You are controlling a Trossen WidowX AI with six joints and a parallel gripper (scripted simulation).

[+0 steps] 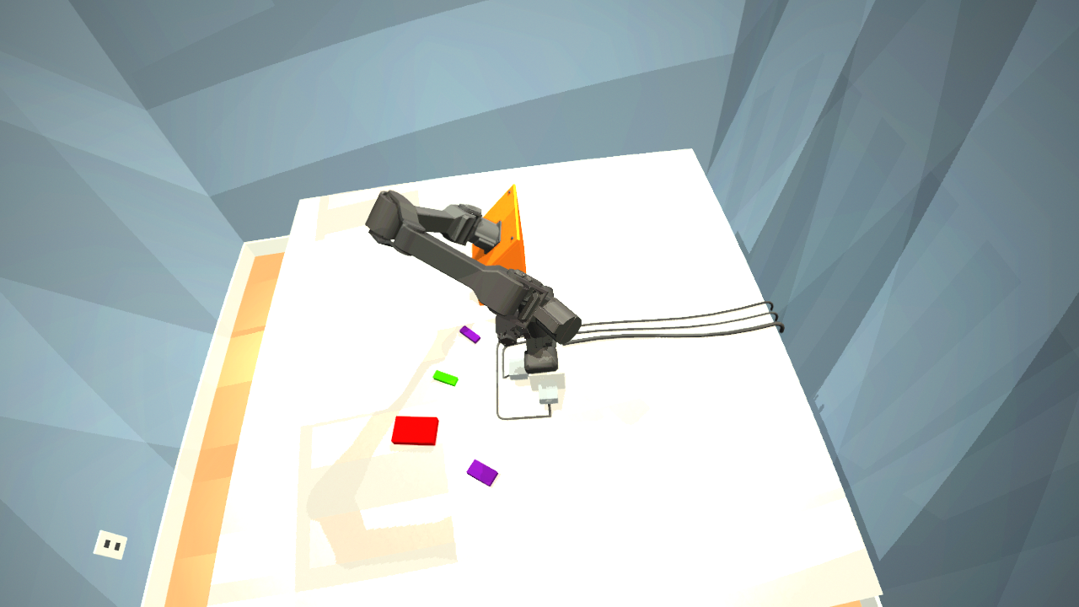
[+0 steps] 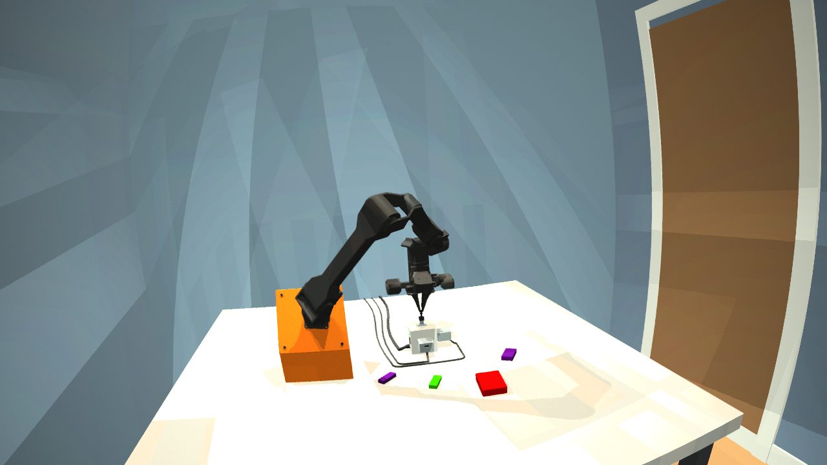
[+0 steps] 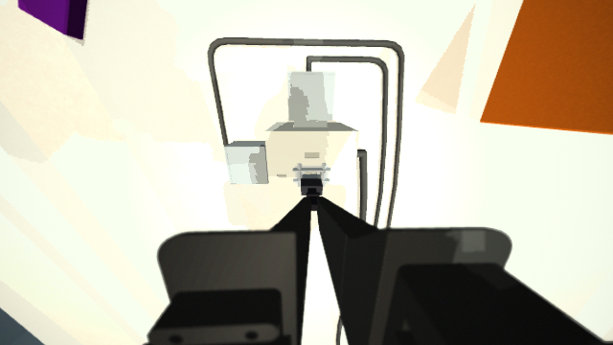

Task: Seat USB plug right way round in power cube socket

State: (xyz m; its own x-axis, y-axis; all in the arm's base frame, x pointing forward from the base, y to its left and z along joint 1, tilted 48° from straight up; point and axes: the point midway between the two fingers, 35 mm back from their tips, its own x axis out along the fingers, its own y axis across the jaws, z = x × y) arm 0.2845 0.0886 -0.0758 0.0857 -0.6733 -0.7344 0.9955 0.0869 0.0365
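Now: gripper tip 20 mm above the black USB plug. Also, from my gripper tip: metal-rimmed socket 50 mm below; green block 240 mm to the right, 110 mm below; red block 290 mm to the right, 130 mm ahead, 110 mm below.
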